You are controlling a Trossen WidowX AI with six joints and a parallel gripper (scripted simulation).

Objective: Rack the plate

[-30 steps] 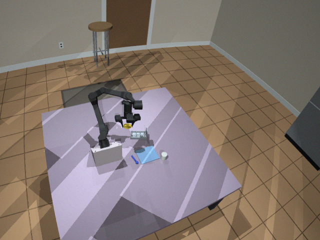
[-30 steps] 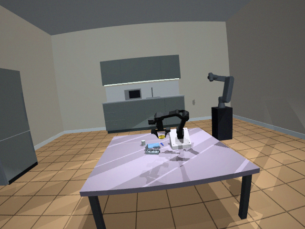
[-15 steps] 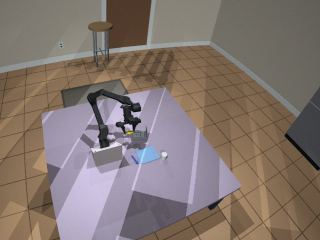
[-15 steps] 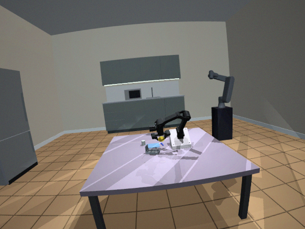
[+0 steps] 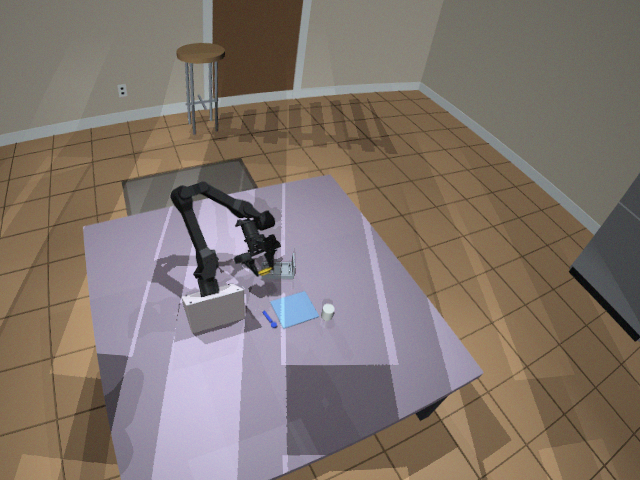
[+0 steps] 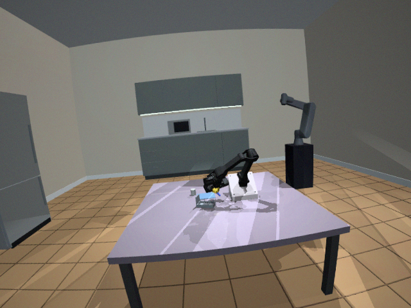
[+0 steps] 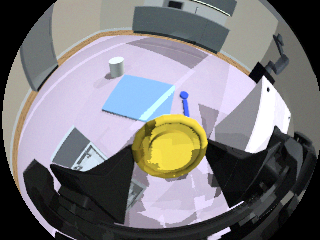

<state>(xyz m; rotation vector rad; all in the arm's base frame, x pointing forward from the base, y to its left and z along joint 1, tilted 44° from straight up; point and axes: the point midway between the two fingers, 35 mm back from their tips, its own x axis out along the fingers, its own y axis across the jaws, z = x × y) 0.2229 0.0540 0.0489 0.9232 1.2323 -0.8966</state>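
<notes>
Right now my gripper tip is 80 mm short of the grey dish rack, 70 mm to the right of it and 70 mm above it. From my gripper tip the other things lie so: blue spoon: 150 mm to the right, 90 mm below, 30 mm behind; yellow plate: 10 mm to the left, 10 mm above; blue mat: 130 mm to the right, 90 mm below, 80 mm ahead.
</notes>
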